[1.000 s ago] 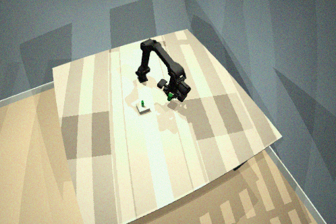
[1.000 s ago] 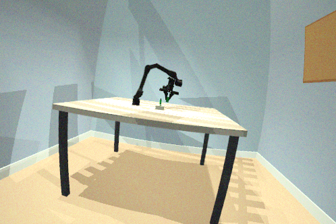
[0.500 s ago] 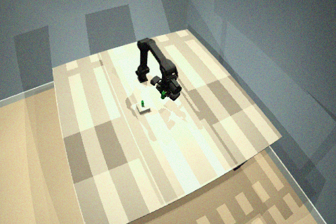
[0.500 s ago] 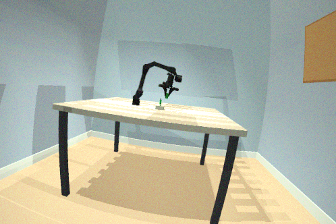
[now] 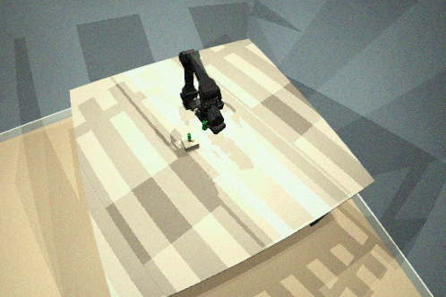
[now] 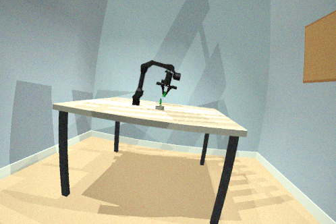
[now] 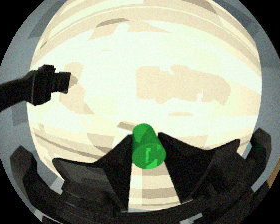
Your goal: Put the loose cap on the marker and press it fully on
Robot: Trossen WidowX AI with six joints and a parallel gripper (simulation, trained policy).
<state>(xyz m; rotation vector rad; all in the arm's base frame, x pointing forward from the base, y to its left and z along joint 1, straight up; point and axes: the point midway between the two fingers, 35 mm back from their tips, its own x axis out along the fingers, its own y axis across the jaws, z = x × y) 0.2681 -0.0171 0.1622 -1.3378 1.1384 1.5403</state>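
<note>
The pale holder block lies 20 mm behind my gripper tip, 80 mm to the right of it and 110 mm below it. Round my gripper tip: green cap (10 mm above).
</note>
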